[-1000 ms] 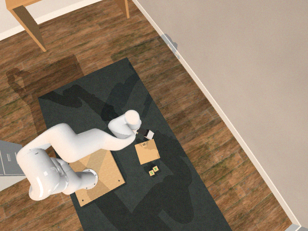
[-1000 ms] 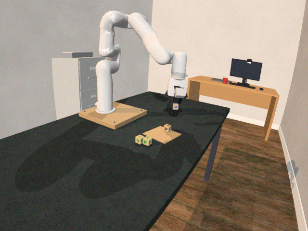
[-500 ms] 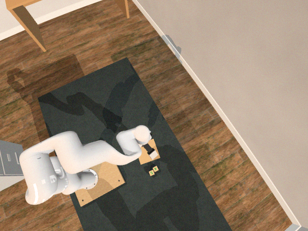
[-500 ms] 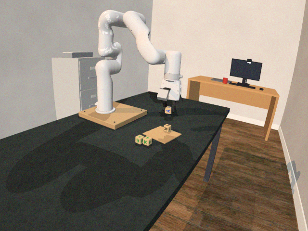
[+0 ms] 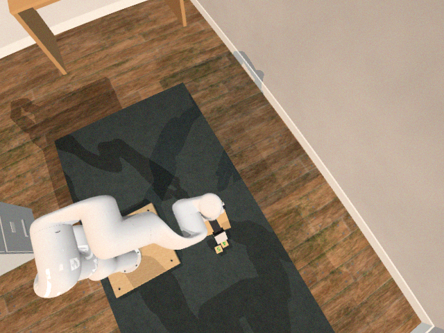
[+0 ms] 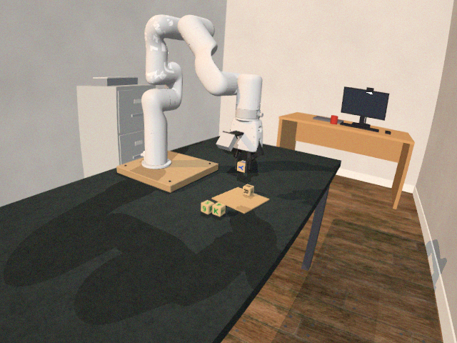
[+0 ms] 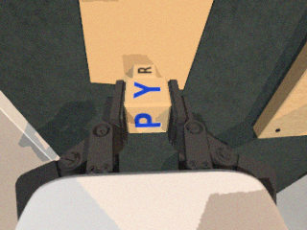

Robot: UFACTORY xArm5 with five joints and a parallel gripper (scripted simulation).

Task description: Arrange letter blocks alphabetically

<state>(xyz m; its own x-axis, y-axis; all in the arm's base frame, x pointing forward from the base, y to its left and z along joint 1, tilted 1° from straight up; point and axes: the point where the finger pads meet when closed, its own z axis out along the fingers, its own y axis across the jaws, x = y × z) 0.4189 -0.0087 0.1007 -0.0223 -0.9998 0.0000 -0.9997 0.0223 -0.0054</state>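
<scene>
The tan mat is 12 cm below my hand. Round my hand: green-lettered block 14 cm to the right, 11 cm below, 4 cm behind.
</scene>
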